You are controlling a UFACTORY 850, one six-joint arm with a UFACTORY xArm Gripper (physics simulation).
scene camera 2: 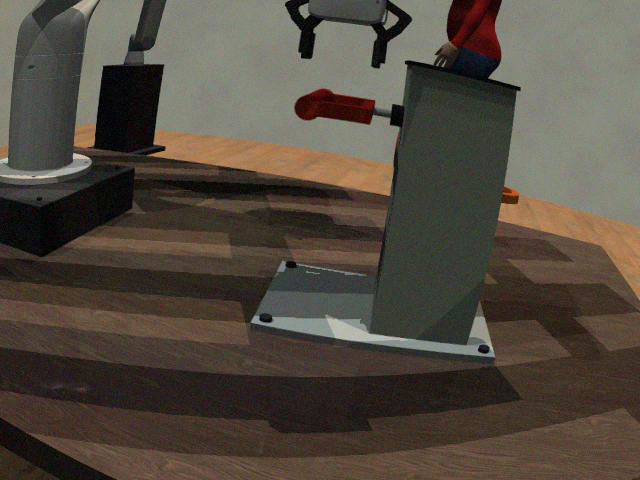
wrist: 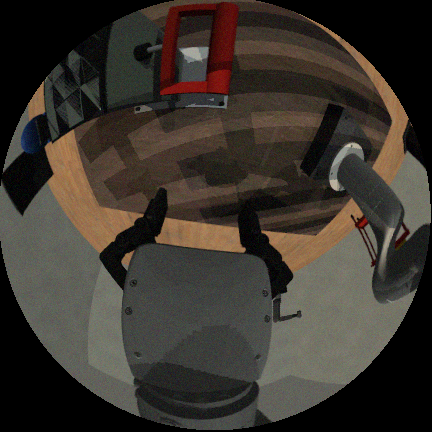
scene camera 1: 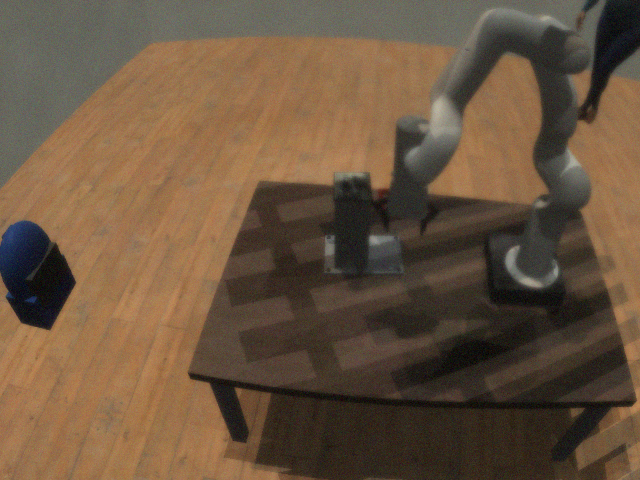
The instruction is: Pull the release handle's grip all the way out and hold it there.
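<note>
The release handle is a red rectangular frame with a thick rounded grip bar. The handle (scene camera 1: 381, 194) (scene camera 2: 346, 108) (wrist: 170, 55) sticks out from the upper part of a grey-green post (scene camera 1: 352, 232) (scene camera 2: 444, 206) (wrist: 131, 65) on a short metal rod (scene camera 2: 383, 112) with a black collar. Its grip bar (scene camera 2: 309, 106) (wrist: 224, 50) is the end farthest from the post. My gripper (scene camera 1: 405, 229) (scene camera 2: 342, 60) (wrist: 204, 203) is open and empty, pointing down. In scene camera 2 its fingertips show higher than the handle, with clear space between. In scene camera 1 the gripper partly hides the handle.
The post stands on a pale bolted plate (scene camera 1: 385, 255) (scene camera 2: 315, 304) (wrist: 217, 101) on the dark wooden table (scene camera 1: 268, 330) (scene camera 2: 180, 330). An orange part (scene camera 2: 510, 195) shows behind the post. My arm's black base block (scene camera 1: 498, 281) (scene camera 2: 67, 222) stands across the table. A person (scene camera 1: 612, 46) (scene camera 2: 475, 31) is in the background.
</note>
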